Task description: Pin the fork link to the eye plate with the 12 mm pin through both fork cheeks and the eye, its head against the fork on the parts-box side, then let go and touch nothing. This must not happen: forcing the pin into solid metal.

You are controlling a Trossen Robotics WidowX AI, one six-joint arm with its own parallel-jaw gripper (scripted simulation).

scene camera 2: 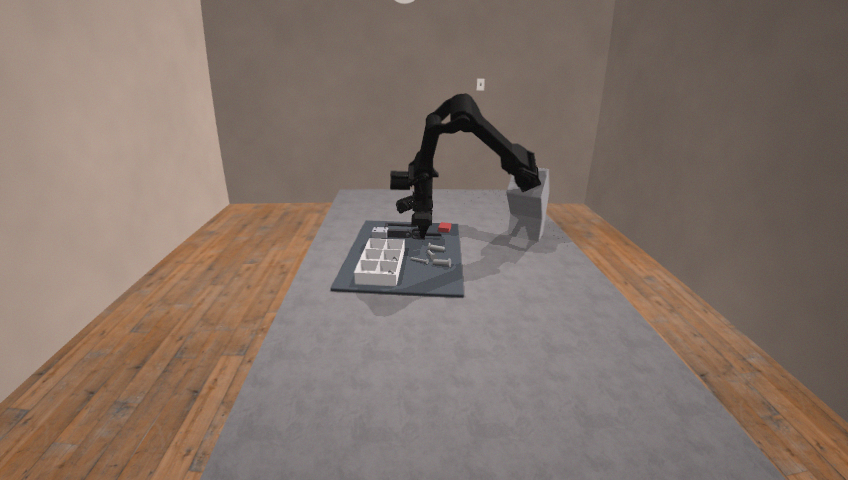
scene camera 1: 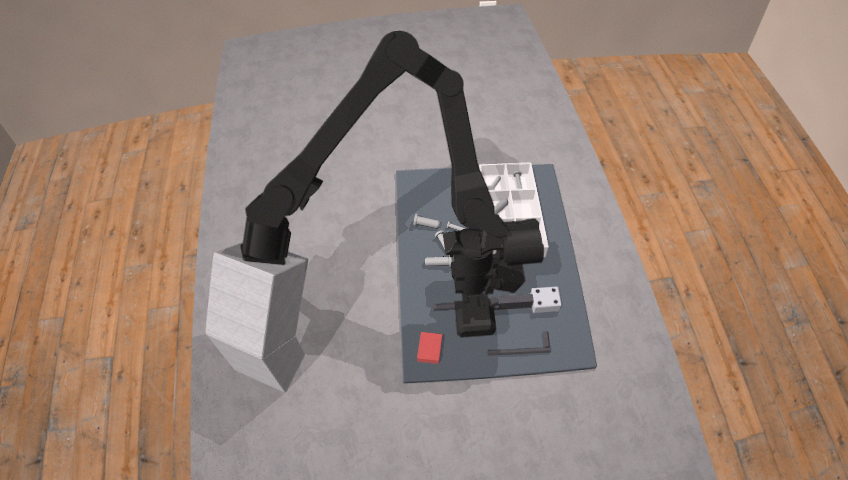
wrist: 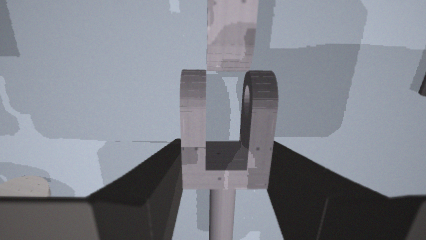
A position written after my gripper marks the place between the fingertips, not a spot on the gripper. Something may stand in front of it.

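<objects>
My gripper: visible in scene camera 1 (468, 306), in scene camera 2 (422, 235) and in the wrist view (223, 148). A white parts box is visible in scene camera 1 and in scene camera 2; the white parts box is out of frame in the wrist view. For the white parts box, (scene camera 2: 370, 260) and (scene camera 1: 522, 189) are the same spot.
</objects>
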